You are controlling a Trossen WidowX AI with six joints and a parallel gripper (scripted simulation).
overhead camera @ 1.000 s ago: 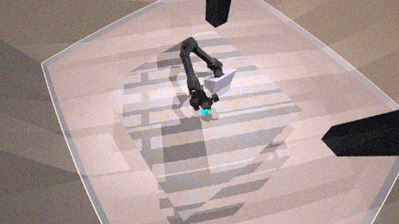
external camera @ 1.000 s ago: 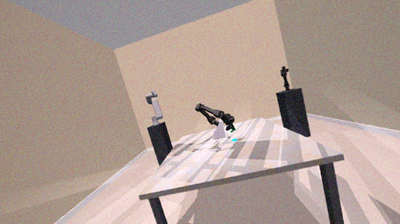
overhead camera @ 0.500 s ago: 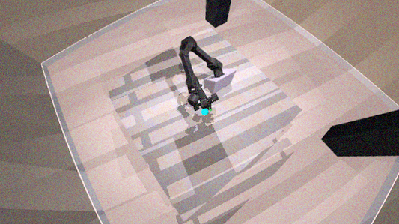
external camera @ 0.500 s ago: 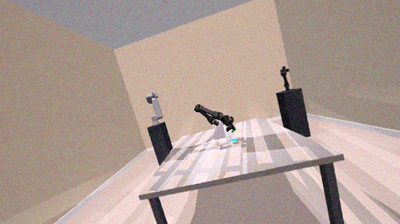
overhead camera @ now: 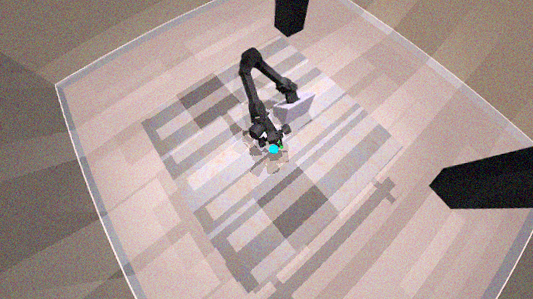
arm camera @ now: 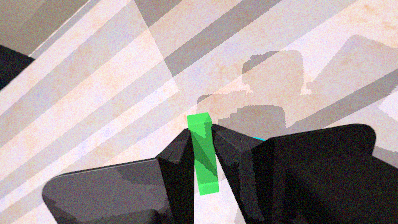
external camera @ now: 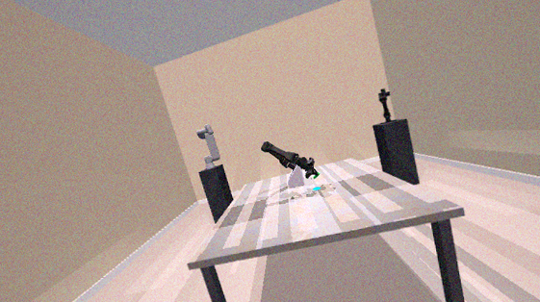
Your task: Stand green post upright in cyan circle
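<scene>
The cyan circle is 110 mm below my gripper tip, 40 mm to the right of it and 20 mm ahead of it. Round my gripper tip: green post (10 mm to the right, 10 mm below, 10 mm behind).
</scene>
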